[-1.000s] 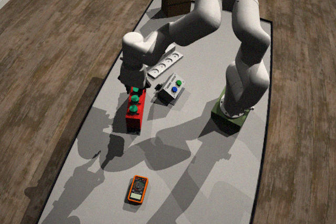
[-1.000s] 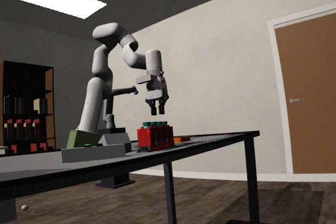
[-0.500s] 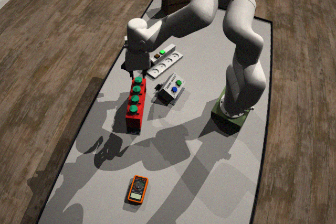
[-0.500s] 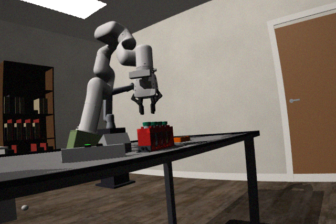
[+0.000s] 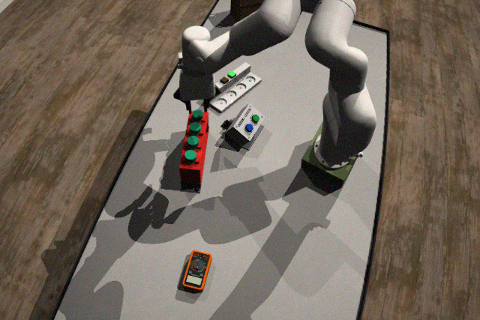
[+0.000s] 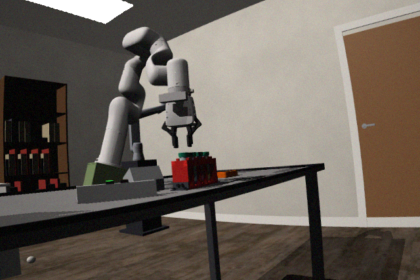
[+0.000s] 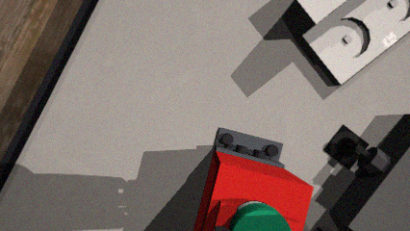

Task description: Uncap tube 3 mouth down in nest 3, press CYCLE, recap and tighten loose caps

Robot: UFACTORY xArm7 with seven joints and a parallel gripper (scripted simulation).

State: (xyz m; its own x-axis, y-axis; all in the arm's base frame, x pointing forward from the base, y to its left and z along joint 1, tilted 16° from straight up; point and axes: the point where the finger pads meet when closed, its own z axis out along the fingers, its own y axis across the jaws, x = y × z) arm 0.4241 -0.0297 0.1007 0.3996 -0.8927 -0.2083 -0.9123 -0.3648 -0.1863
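The green key is 17 cm behind my hand, 8 cm to the right of it and 9 cm below it. Also, from my hand: blue key (16 cm behind, 3 cm to the right, 9 cm below); key housing (15 cm behind, 6 cm to the right, 11 cm below); orange multimeter (13 cm behind, 46 cm to the left, 14 cm below).
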